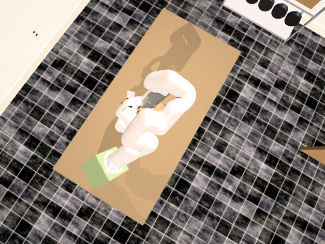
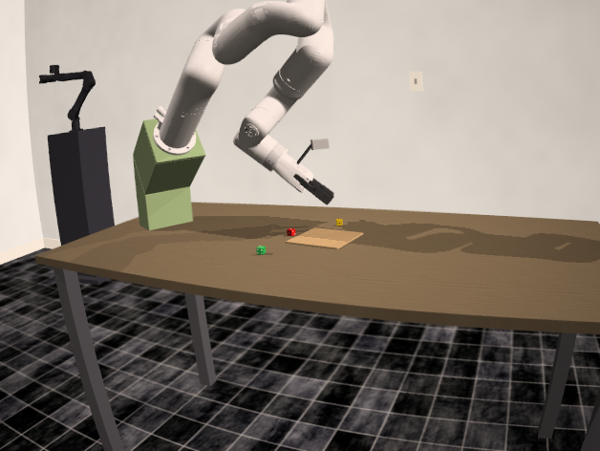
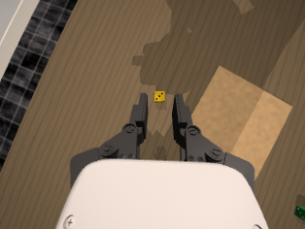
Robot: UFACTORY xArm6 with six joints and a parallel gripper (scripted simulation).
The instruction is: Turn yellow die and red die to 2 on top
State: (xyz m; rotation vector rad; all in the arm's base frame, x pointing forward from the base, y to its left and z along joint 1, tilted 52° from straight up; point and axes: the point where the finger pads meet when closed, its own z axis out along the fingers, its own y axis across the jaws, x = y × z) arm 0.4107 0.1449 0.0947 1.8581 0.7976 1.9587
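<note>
My gripper is now 30 mm short of the yellow die, 10 mm to the right of it and 80 mm above it. From my hand the other things lie so: red die (70 mm behind, 100 mm to the right, 80 mm below); then green die (90 mm behind, 260 mm to the right, 80 mm below); then tan mat (20 mm ahead, 120 mm to the right, 80 mm below).
</note>
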